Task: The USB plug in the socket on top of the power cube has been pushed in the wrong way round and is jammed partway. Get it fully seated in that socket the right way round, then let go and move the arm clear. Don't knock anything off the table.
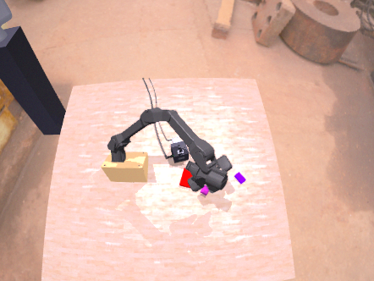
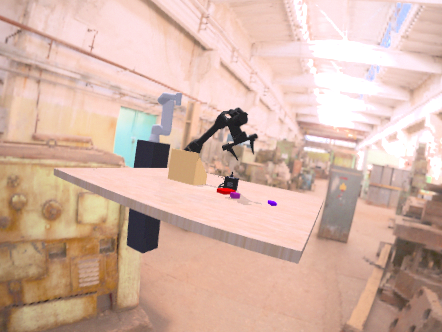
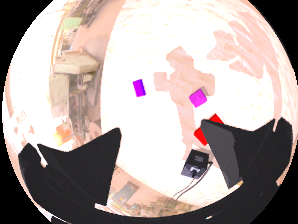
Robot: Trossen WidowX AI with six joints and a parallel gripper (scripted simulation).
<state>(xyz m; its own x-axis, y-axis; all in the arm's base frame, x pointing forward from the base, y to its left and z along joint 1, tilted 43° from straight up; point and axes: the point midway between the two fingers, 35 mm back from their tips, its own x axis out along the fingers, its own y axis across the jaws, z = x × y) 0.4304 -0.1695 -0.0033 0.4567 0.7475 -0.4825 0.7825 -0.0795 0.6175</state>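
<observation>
My gripper tip is now 190 mm to the right of the USB plug, 140 mm past it and 120 mm above it. Also, from my gripper tip: flat red block 200 mm below, 110 mm behind, 70 mm to the left; magenta block 200 mm below, 30 mm behind; USB socket 190 mm to the left, 140 mm below, 140 mm behind.
</observation>
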